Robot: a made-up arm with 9 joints. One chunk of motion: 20 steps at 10 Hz.
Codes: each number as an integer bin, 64 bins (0 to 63) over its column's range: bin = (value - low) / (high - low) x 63, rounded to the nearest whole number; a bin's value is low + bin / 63 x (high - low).
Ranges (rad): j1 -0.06..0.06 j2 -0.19..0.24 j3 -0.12..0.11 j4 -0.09..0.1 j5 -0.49..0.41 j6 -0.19..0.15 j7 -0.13..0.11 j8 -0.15..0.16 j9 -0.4..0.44
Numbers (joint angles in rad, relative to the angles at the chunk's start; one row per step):
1: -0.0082 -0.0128 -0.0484 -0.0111 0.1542 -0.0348 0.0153 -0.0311 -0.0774
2: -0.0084 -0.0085 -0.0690 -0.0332 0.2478 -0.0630 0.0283 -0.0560 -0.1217
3: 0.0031 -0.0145 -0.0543 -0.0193 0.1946 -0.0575 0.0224 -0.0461 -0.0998
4: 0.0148 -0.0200 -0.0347 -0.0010 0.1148 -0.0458 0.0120 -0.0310 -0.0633
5: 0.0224 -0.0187 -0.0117 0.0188 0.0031 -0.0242 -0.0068 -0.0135 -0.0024
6: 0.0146 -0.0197 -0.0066 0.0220 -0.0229 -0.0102 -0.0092 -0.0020 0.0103
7: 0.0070 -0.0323 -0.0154 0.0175 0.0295 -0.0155 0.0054 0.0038 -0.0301
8: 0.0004 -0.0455 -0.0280 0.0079 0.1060 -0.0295 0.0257 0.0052 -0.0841
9: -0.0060 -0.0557 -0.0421 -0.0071 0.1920 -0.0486 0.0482 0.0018 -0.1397
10: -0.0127 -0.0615 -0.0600 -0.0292 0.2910 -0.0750 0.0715 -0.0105 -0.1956
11: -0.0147 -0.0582 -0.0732 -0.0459 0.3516 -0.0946 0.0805 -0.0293 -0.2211
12: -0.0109 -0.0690 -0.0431 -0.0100 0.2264 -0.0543 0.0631 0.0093 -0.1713
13: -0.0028 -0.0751 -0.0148 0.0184 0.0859 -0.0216 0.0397 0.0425 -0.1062
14: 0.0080 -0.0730 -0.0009 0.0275 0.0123 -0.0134 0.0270 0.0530 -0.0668
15: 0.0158 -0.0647 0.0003 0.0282 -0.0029 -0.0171 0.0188 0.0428 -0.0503
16: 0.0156 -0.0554 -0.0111 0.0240 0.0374 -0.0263 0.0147 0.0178 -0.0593
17: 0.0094 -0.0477 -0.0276 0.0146 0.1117 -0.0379 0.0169 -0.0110 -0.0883
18: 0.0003 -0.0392 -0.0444 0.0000 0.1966 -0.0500 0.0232 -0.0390 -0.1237
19: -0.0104 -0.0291 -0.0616 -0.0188 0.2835 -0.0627 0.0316 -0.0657 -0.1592
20: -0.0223 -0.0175 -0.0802 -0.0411 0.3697 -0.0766 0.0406 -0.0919 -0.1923
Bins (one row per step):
1: 27 26 20 26 45 29 38 24 24
2: 27 27 14 19 52 24 42 19 21
3: 33 26 18 23 48 25 40 21 23
4: 39 25 23 30 42 27 37 24 25
5: 43 25 30 36 35 31 32 28 30
6: 39 25 31 37 33 33 32 30 31
7: 35 23 29 36 36 32 36 31 28
8: 32 21 25 32 42 30 41 32 24
9: 28 20 21 27 48 26 47 31 20
10: 25 19 16 20 55 21 53 28 15
11: 24 19 13 15 59 18 55 25 13
12: 26 18 21 27 50 25 51 32 17
13: 30 17 29 36 40 31 45 39 22
14: 36 17 33 39 35 33 41 41 25
15: 40 18 33 39 34 32 39 39 26
16: 40 20 30 38 37 30 38 34 26
17: 36 21 25 35 42 28 39 28 23
18: 32 22 21 30 48 26 40 23 21
19: 26 24 16 24 54 24 42 17 18
20: 20 25 11 16 60 21 45 12 16

